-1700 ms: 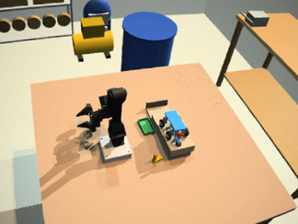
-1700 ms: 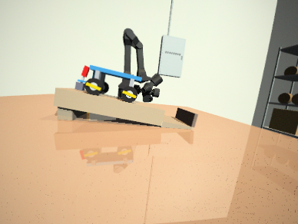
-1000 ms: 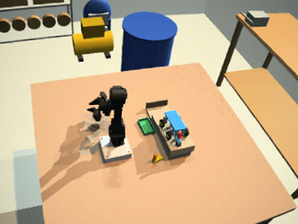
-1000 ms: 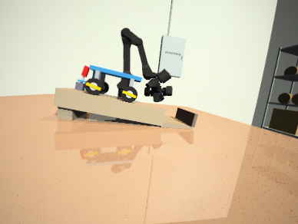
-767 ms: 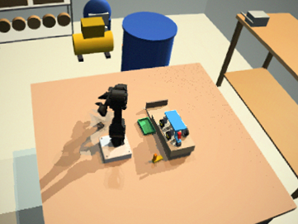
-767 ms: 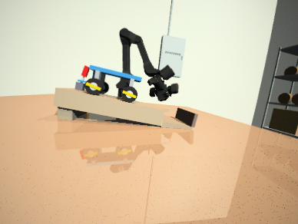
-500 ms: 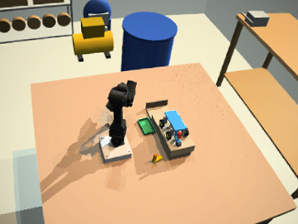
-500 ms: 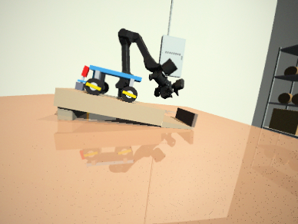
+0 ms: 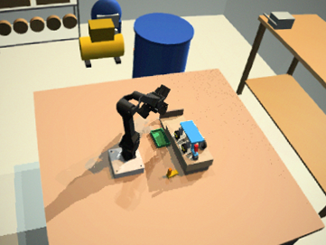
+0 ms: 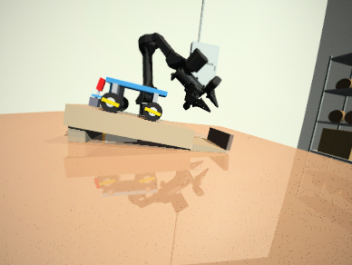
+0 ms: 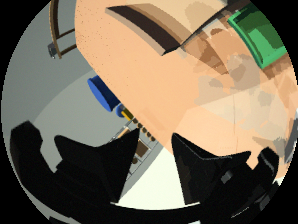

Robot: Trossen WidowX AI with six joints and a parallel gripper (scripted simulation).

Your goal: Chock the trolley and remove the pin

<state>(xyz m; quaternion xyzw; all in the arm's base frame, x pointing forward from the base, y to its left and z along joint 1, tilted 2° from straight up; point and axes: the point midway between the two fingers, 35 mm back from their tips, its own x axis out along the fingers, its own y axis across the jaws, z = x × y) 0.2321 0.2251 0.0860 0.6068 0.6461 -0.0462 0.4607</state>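
Now: the red-headed stop pin 420 mm to the right of my gripper tip, 50 mm ahead of it and 10 mm above it. Round my gripper tip: yellow chock (420 mm to the right, 100 mm below, 70 mm behind); then blue-decked trolley (320 mm to the right, 90 mm ahead, 10 mm below).
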